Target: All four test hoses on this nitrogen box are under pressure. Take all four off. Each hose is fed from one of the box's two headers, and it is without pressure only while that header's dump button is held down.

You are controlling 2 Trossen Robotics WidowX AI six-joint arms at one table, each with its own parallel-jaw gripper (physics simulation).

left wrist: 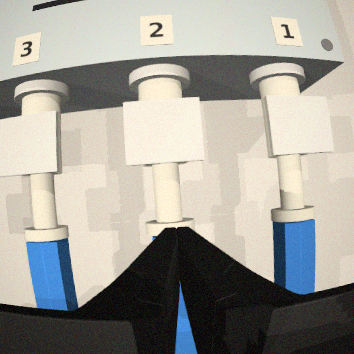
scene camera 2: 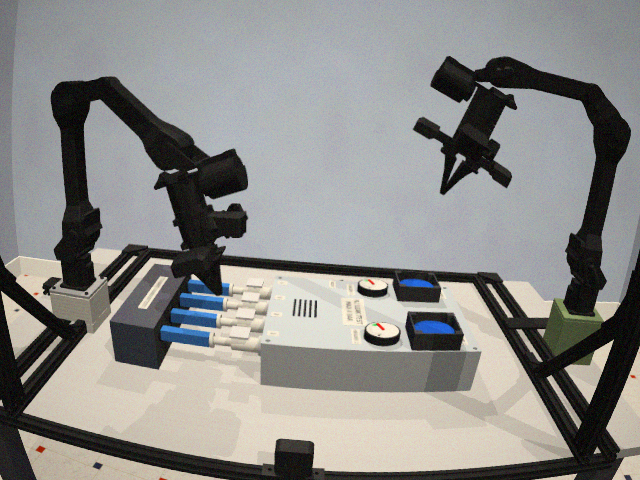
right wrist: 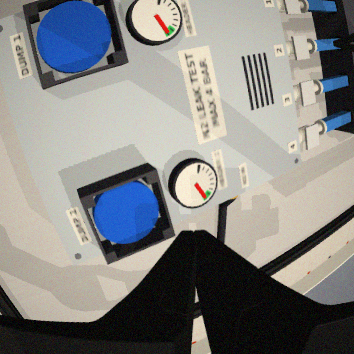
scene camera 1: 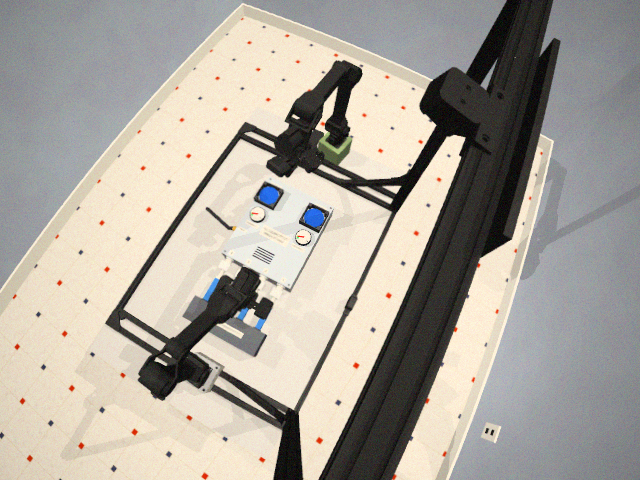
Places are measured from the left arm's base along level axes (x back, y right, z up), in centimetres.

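Where they show: left gripper, fingertip midpoint: (left wrist: 176, 238) (scene camera 2: 219, 294) (right wrist: 333, 43); right gripper, fingertip midpoint: (scene camera 2: 441, 193) (right wrist: 192, 241) (scene camera 1: 287, 177); left arm's base, origin of the base link: (scene camera 2: 78, 283) (scene camera 1: 199, 372); right arm's base, origin of the base link: (scene camera 2: 578, 309) (scene camera 1: 335, 139).
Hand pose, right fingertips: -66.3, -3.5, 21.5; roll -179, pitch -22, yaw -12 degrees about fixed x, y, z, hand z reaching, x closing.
Each offset is from my right fingertips to the centre of the thing, as dx, dy, dz. "spot": to the spot under its first point.
The pale grey nitrogen box (scene camera 1: 242, 240) (scene camera 2: 361, 369) has four blue hoses attached: hose 1 @[spot: +39.7, +13.6, -23.2] (scene camera 2: 186, 335) (left wrist: 295, 255), hose 2 @[spot: +39.8, +6.6, -23.5] (scene camera 2: 195, 318) (right wrist: 327, 44), hose 3 @[spot: +38.1, -1.2, -23.0] (left wrist: 47, 275) and hose 4 @[spot: +39.8, -8.2, -23.0] (right wrist: 336, 121). My left gripper (scene camera 2: 219, 292) (left wrist: 176, 238) is shut and empty, above hose 2, partly hiding it. My right gripper (scene camera 2: 443, 192) (right wrist: 192, 241) is shut and empty, high above the box's button end. Nothing touches the blue buttons DUMP 1 @[+0.3, +11.1, -21.0] (scene camera 2: 434, 328) (right wrist: 74, 36) and DUMP 2 @[+0.6, -7.9, -21.0] (scene camera 2: 416, 283) (right wrist: 126, 212). The gauge by DUMP 1 @[spot: +8.5, +10.9, -20.0] (right wrist: 154, 19) and the gauge by DUMP 2 @[spot: +8.8, -7.5, -20.0] (right wrist: 193, 183) have red needles at green marks.
A dark block @[spot: +48.8, +13.9, -21.4] (scene camera 1: 253, 341) (scene camera 2: 136, 343) stands at the hoses' far ends. White square tabs stand on the couplings. A short black line @[spot: +15.4, -22.7, -28.2] (scene camera 1: 218, 218) leaves the box's side. A black rail frame (scene camera 2: 155, 449) surrounds the work area, and a large dark beam (scene camera 1: 439, 232) crosses scene camera 1.
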